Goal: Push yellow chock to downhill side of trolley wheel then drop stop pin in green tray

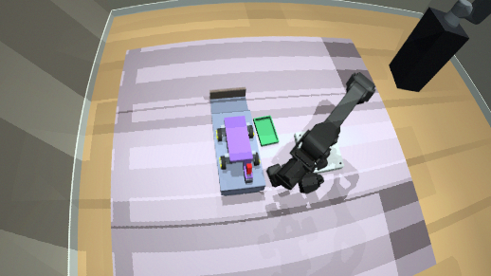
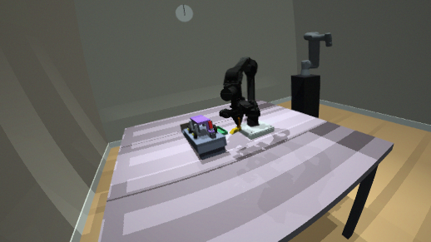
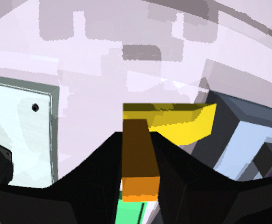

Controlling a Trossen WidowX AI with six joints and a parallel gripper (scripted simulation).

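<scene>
The red-headed stop pin is 14 cm ahead of my gripper tip and 1 cm above it. Round my gripper tip: green tray 22 cm to the right, 13 cm below, 7 cm ahead; yellow chock 2 cm ahead, 1 cm to the left, 1 cm below; purple trolley 18 cm ahead, 10 cm to the right, 1 cm below.
</scene>
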